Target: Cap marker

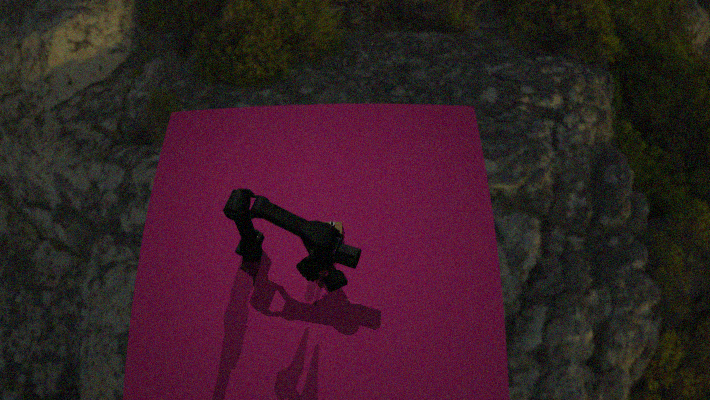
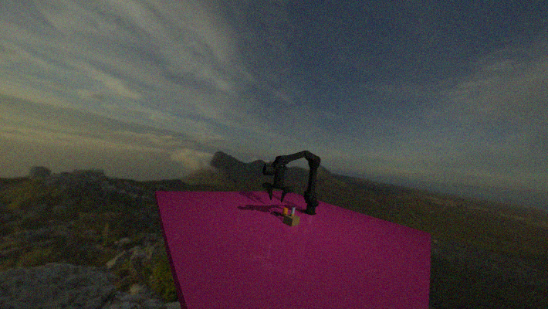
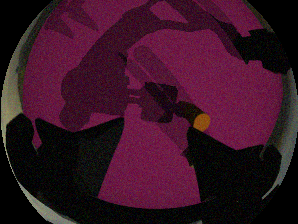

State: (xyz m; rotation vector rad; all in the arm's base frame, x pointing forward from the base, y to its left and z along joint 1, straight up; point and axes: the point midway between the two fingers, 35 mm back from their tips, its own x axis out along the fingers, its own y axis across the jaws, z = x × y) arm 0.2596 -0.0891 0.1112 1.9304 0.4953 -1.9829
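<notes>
Right now my gripper tip is 3 cm past the orange cap, 6 cm to the right of it and 5 cm above it. The rest, counted from my gripper tip: tan holder block: 2 cm ahead, 16 cm to the left, 6 cm below.
</notes>
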